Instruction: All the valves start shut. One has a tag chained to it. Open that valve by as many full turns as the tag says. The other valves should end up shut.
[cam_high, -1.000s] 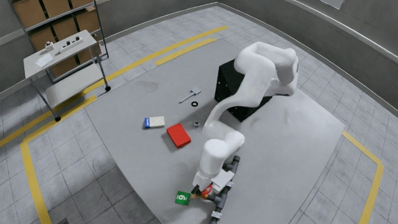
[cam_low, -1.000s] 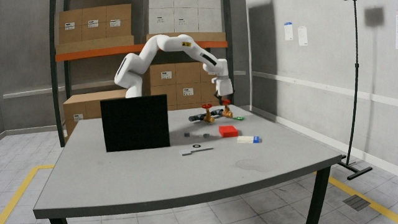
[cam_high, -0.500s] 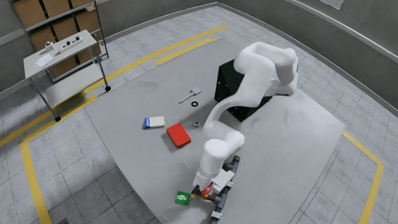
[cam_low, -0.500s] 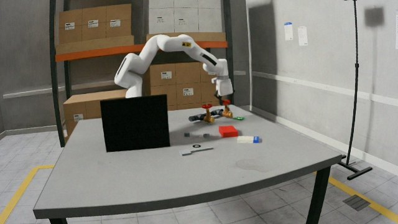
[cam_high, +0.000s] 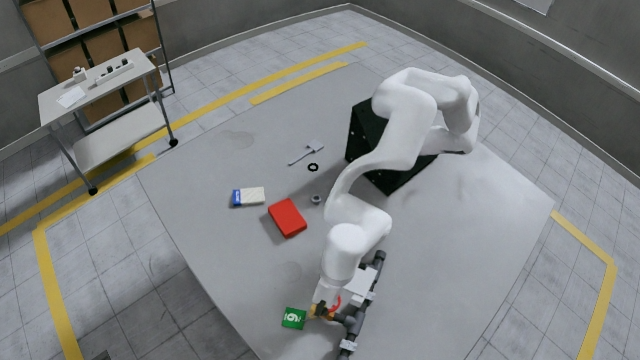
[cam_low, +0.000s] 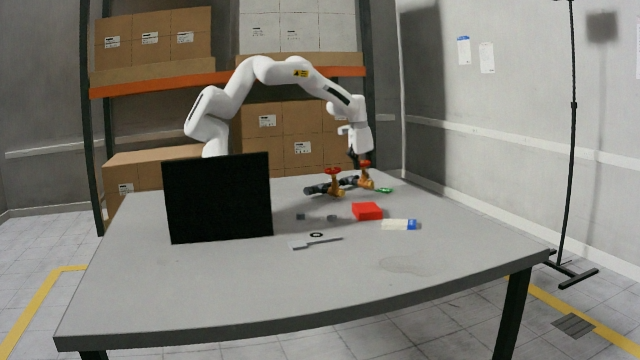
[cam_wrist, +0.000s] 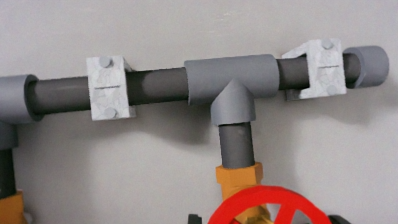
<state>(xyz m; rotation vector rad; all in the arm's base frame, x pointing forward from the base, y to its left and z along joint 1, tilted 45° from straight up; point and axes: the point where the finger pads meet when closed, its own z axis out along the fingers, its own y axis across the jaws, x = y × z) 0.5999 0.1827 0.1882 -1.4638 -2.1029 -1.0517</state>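
My gripper is now 11 cm above the green tag, 7 cm short of it and 3 cm to the left of it. Also, from my hand: grey nut: 32 cm to the right, 23 cm behind, 11 cm below; then white-and-blue box: 47 cm to the right, 11 cm below, 5 cm behind; then red block: 32 cm to the right, 11 cm behind, 10 cm below.
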